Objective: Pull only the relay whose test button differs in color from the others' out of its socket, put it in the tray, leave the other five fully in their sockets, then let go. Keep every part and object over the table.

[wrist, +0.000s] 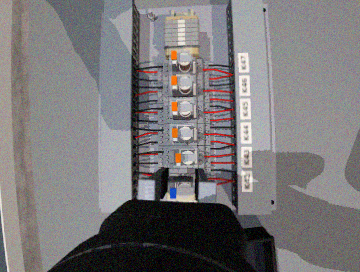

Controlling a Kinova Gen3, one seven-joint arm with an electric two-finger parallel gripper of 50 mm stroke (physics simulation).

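Frame: origin at the arm's base, x right, y ahead, z up, level; centimetres.
Seen in the pictures: gripper, fingertip midpoint: [181,178].
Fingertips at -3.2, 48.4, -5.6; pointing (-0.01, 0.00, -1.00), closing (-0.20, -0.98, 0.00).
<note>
Offsets run from my fingertips to a thing's middle, as dx, dy, dz. "*": to the spot under its first point.
The relay with the blue test button @(-1.2, +0.4, -1.3) [173,193] is between the two fingers of my gripper [181,178], at the lower middle of the wrist view beside the K42 label. My gripper is shut on it. Its lower part is hidden, so I cannot tell how far it is out of its socket. Five relays with orange buttons stand in a column above: K43 @(+1.8, -0.4, -4.0) [188,158], K44 @(+4.7, -0.8, -4.1) [186,133], K45 @(+7.7, -1.3, -4.1) [185,108], K46 @(+10.7, -1.8, -4.1) [185,85] and K47 @(+13.7, -2.3, -4.1) [184,62]. The K43 relay looks slightly offset to the right of the others. The tray does not show.
Red and black wires run from the sockets to slotted black ducts @(+10.8, +7.2, -6.6) [135,110] @(+7.9, -10.3, -6.6) [231,110] on both sides. A terminal block @(+18.2, -3.0, -6.0) [181,32] stands beyond K47. White labels line the panel's @(* +7.1, -11.3, -4.6) [261,100] right side. A table edge [6,150] shows at the far left.
</note>
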